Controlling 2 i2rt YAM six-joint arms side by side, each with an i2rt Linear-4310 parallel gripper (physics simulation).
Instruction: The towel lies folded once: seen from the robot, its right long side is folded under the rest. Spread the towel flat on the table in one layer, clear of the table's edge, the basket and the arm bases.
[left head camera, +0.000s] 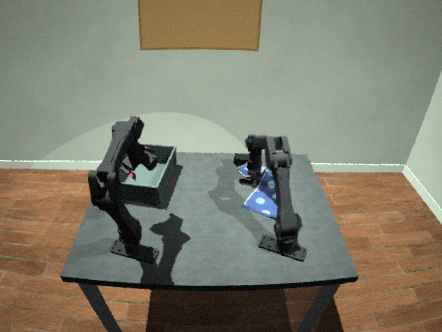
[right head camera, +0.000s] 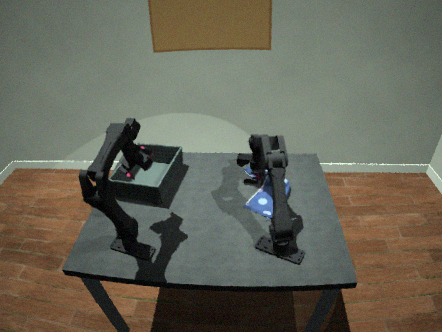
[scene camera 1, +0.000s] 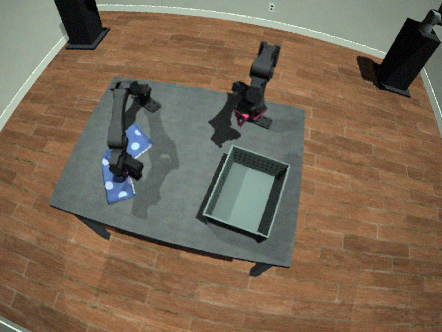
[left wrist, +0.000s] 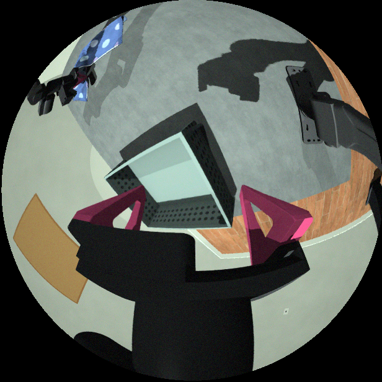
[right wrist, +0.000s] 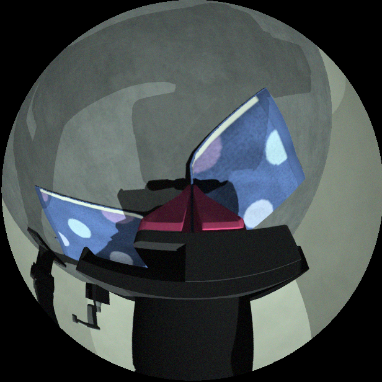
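The blue towel with pale dots (left head camera: 260, 201) (right head camera: 263, 202) (scene camera 1: 116, 190) (left wrist: 106, 42) (right wrist: 250, 165) lies bent under the right arm, its middle pinched and its two ends spread apart. Its pale-edged side faces the basket. My right gripper (left head camera: 256, 176) (right head camera: 257, 176) (scene camera 1: 127, 174) (left wrist: 86, 76) (right wrist: 191, 190) is shut on the towel's edge, low over the table. The arm hides part of the cloth in the head views. My left gripper (left head camera: 139, 161) (right head camera: 136, 161) (left wrist: 192, 190) is open and empty, raised high and away from the towel.
The grey-green basket (left head camera: 140, 192) (right head camera: 137, 194) (scene camera 1: 220, 185) (left wrist: 207, 182) stands at the back left in the head views, away from the towel. The left arm base (left head camera: 134, 251) and right arm base (left head camera: 282, 248) stand toward the table's front edge there.
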